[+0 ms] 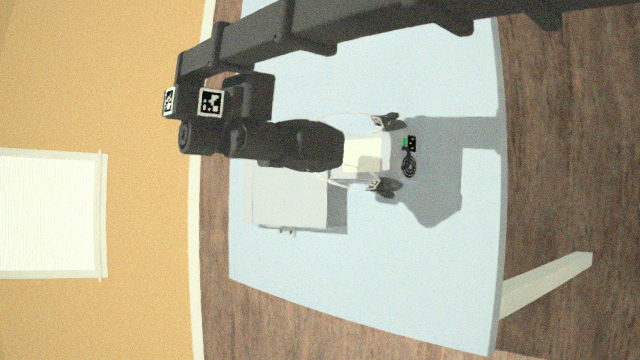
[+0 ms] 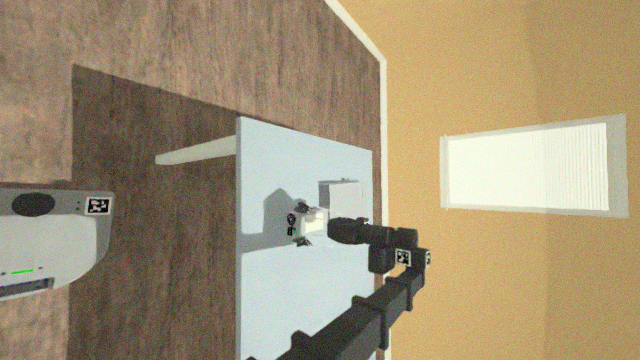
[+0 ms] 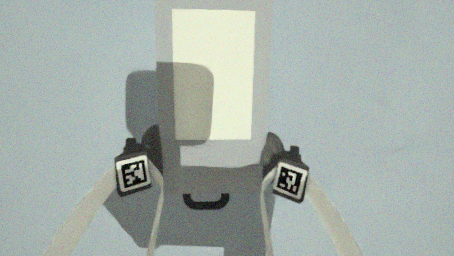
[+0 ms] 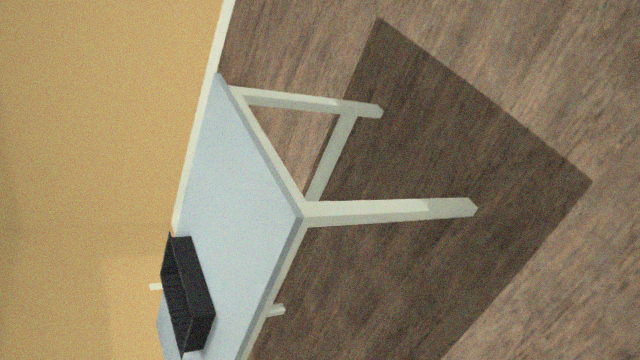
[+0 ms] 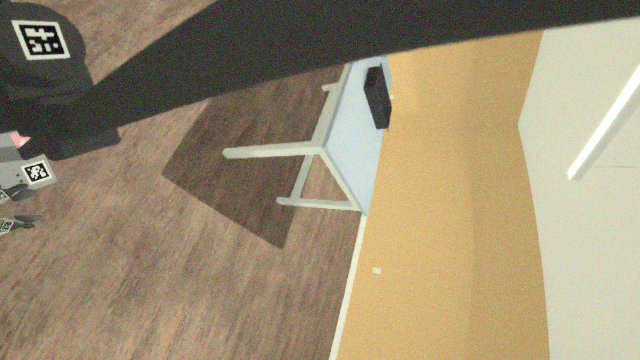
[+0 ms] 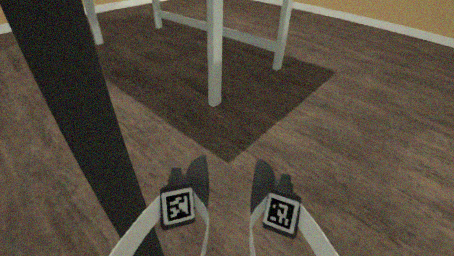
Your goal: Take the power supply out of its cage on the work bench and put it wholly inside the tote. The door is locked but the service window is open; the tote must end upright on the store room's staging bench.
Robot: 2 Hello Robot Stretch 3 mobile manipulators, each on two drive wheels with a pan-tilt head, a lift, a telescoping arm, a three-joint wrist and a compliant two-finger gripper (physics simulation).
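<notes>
The power supply [image 1: 362,150] [image 2: 315,221] [image 3: 235,75], a grey box with a cream label, a black handle and a round grille, is between the fingers of my r1 gripper [image 1: 391,154] [image 2: 302,224] [image 3: 211,145], which is shut on it. It is outside the cage [image 1: 290,197] [image 2: 345,197], beside its open side, over the work bench [image 1: 400,280] [image 2: 300,150]; whether it touches the bench I cannot tell. My r2 gripper [image 5: 25,206] [image 6: 230,177] is open and empty, low over the floor. The black tote [image 4: 197,295] [image 5: 378,97] stands upright on the staging bench [image 4: 225,200] [image 5: 345,135].
A pale framed panel [image 1: 50,215] [image 2: 530,167] is on the orange wall behind the work bench. r1's base [image 2: 50,240] is in front of that bench. A staging bench leg [image 4: 390,211] [image 5: 270,150] [image 6: 215,60] stands ahead of r2. The door does not show.
</notes>
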